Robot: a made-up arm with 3 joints. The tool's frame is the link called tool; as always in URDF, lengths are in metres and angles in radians. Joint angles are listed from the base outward. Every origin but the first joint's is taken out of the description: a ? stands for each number. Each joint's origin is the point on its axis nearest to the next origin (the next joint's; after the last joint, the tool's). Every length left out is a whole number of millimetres.
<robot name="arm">
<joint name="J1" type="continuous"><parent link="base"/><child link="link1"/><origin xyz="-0.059 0.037 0.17" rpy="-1.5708 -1.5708 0"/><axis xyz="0 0 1"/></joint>
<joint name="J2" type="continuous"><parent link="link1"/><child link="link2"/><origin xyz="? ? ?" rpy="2.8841 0.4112 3.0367"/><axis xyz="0 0 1"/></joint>
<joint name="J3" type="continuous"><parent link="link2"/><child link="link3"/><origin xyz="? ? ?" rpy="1.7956 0.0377 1.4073"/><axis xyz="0 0 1"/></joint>
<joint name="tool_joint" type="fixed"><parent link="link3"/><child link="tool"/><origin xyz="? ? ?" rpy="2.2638 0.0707 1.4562"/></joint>
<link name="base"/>
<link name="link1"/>
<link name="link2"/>
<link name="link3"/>
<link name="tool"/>
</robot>
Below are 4 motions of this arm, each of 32 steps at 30 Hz.
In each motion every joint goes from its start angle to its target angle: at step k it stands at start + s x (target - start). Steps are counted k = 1, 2, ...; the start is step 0. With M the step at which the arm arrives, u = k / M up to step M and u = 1 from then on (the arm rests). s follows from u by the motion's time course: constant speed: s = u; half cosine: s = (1 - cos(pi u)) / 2; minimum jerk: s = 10 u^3 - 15 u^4 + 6 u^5.
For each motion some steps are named. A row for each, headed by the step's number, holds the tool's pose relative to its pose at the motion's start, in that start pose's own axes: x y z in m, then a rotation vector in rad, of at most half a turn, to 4 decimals.
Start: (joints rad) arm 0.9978 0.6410 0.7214
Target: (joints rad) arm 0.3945 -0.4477 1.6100
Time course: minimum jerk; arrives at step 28
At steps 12, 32:
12: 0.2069 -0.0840 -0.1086 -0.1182 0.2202 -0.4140
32: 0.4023 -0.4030 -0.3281 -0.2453 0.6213 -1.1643

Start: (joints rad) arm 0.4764 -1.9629 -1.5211
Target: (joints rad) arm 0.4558 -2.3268 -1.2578
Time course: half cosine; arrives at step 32
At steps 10, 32:
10: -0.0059 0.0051 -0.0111 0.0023 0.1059 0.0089
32: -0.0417 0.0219 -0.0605 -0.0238 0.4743 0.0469

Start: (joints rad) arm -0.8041 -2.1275 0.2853
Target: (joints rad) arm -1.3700 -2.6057 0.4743
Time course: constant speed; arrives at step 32
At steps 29, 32:
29: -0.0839 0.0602 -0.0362 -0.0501 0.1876 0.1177
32: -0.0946 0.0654 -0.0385 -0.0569 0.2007 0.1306

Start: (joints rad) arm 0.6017 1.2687 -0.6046
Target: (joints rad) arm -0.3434 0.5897 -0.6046
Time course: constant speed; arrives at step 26
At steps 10, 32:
10: 0.0454 -0.0457 0.0052 -0.0688 -0.1099 -0.1227
32: 0.1198 -0.1467 0.0179 -0.1464 -0.2206 -0.3732

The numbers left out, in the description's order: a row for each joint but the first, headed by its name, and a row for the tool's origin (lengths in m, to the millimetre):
J2: 0.08 0.009 0
J3: 0.394 0.021 0
tool: 0.339 0.055 0

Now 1 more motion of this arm.
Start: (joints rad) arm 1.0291 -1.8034 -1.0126
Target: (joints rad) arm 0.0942 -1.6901 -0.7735
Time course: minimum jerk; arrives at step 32
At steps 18, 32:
18: 0.1515 -0.1010 0.2552 0.4938 -0.1793 -0.3560
32: 0.1839 -0.2452 0.3887 0.8309 -0.2684 -0.5482

